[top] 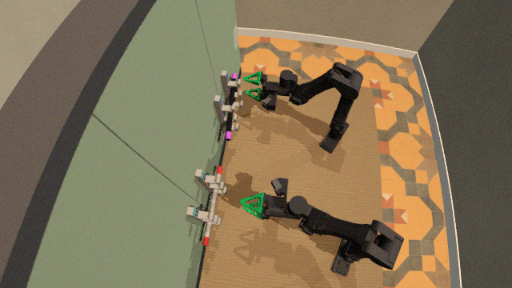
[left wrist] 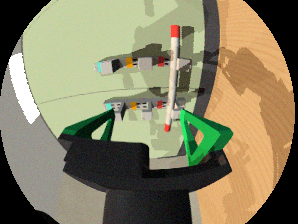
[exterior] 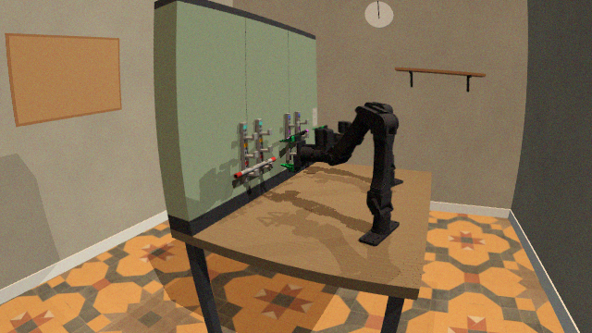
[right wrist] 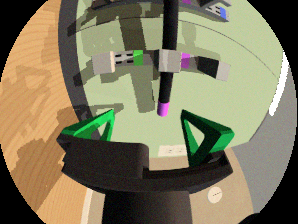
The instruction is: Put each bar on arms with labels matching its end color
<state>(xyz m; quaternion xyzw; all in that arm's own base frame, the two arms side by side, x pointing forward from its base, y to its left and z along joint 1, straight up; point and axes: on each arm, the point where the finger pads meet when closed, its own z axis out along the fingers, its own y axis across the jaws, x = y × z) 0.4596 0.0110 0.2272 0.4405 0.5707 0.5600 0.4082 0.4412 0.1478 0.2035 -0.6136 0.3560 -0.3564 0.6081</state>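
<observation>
The bar lies 12 cm to the left of my right hand, 6 cm ahead of it and 3 cm above it. Round my right hand: green wall panel: 33 cm to the left, 22 cm above, 18 cm ahead.
</observation>
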